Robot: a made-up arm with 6 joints. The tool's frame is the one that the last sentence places.
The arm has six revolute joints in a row. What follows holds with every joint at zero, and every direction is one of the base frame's.
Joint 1 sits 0.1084 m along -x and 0.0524 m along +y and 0.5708 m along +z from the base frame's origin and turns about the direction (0.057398, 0.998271, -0.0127), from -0.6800 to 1.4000 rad.
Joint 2 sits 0.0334 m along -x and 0.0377 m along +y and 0.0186 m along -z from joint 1 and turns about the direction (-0.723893, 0.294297, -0.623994), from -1.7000 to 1.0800 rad.
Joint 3 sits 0.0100 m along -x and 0.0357 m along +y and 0.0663 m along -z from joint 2 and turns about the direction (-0.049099, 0.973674, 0.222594), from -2.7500 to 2.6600 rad.
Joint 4 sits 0.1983 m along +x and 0.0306 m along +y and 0.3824 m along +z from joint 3 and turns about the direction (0.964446, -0.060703, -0.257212), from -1.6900 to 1.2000 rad.
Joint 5 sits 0.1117 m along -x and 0.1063 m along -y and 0.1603 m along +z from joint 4 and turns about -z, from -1.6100 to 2.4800 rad.
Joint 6 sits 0.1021 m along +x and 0.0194 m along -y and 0.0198 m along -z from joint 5 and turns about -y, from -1.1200 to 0.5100 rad.
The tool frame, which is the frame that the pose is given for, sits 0.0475 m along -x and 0.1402 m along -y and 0.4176 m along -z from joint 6; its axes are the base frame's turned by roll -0.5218, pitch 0.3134 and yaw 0.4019 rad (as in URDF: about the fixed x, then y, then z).
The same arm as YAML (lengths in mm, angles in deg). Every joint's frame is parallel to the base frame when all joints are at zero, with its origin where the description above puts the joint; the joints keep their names.
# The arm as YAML. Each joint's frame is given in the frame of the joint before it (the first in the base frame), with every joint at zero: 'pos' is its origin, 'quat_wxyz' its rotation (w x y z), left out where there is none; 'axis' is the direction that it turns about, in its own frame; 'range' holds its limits. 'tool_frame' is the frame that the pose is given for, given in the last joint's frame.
length_unit: mm
angle_unit: deg
joints:
  - joint: joint 1
    pos: [-108.4, 52.4, 570.8]
    axis: [0.057398, 0.998271, -0.0127]
    range: [-38.96, 80.21]
  - joint: joint 2
    pos: [-33.4, 37.7, -18.6]
    axis: [-0.723893, 0.294297, -0.623994]
    range: [-97.4, 61.88]
  - joint: joint 3
    pos: [-10.0, 35.7, -66.3]
    axis: [-0.049099, 0.973674, 0.222594]
    range: [-157.56, 152.41]
  - joint: joint 4
    pos: [198.3, 30.6, 382.4]
    axis: [0.964446, -0.060703, -0.257212]
    range: [-96.83, 68.75]
  - joint: joint 5
    pos: [-111.7, -106.3, 160.3]
    axis: [0.0, 0.0, -1.0]
    range: [-92.25, 142.09]
  - joint: joint 6
    pos: [102.1, -19.4, -19.8]
    axis: [0.0, -1.0, 0.0]
    range: [-64.17, 29.22]
tool_frame:
  pos: [-47.5, -140.2, -417.6]
  quat_wxyz: [0.927082, -0.279758, 0.096888, 0.229928]

